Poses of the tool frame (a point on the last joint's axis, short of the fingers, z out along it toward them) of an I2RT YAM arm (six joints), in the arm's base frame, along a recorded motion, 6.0 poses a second.
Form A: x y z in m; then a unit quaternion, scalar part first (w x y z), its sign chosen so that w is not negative.
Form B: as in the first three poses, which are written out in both.
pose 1, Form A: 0.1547, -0.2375, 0.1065, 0.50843, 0.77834, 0.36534, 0.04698
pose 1, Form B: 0.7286, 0.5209, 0.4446, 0.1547; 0.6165, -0.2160, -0.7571, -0.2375; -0.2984, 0.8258, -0.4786, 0.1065; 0, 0, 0, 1
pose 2, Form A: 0.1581, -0.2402, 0.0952, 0.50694, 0.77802, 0.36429, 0.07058
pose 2, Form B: 0.7246, 0.4953, 0.4792, 0.1581; 0.6384, -0.2206, -0.7374, -0.2402; -0.2595, 0.8402, -0.4761, 0.0952; 0, 0, 0, 1
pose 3, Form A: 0.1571, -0.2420, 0.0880, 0.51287, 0.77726, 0.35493, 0.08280
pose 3, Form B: 0.7343, 0.4668, 0.4928, 0.1571; 0.6367, -0.2220, -0.7385, -0.2420; -0.2354, 0.8560, -0.4602, 0.0880; 0, 0, 0, 1
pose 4, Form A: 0.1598, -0.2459, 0.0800, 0.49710, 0.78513, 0.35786, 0.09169
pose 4, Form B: 0.7271, 0.4708, 0.4998, 0.1598; 0.6531, -0.2497, -0.7149, -0.2459; -0.2118, 0.8462, -0.4890, 0.0800; 0, 0, 0, 1
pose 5, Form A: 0.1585, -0.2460, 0.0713, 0.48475, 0.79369, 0.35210, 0.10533
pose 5, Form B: 0.7299, 0.4568, 0.5086, 0.1585; 0.6610, -0.2821, -0.6953, -0.2460; -0.1742, 0.8437, -0.5078, 0.0713; 0, 0, 0, 1
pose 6, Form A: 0.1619, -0.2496, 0.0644, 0.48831, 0.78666, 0.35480, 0.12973
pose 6, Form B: 0.7146, 0.4315, 0.5506, 0.1619; 0.6849, -0.2713, -0.6762, -0.2496; -0.1424, 0.8603, -0.4894, 0.0644; 0, 0, 0, 1
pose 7, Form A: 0.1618, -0.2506, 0.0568, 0.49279, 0.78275, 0.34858, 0.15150
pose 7, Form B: 0.7111, 0.3964, 0.5807, 0.1618; 0.6950, -0.2713, -0.6658, -0.2506; -0.1064, 0.8771, -0.4684, 0.0568; 0, 0, 0, 1
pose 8, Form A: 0.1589, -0.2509, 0.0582, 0.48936, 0.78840, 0.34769, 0.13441
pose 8, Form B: 0.7221, 0.4167, 0.5522, 0.1589; 0.6798, -0.2793, -0.6782, -0.2509; -0.1284, 0.8651, -0.4849, 0.0582; 0, 0, 0, 1
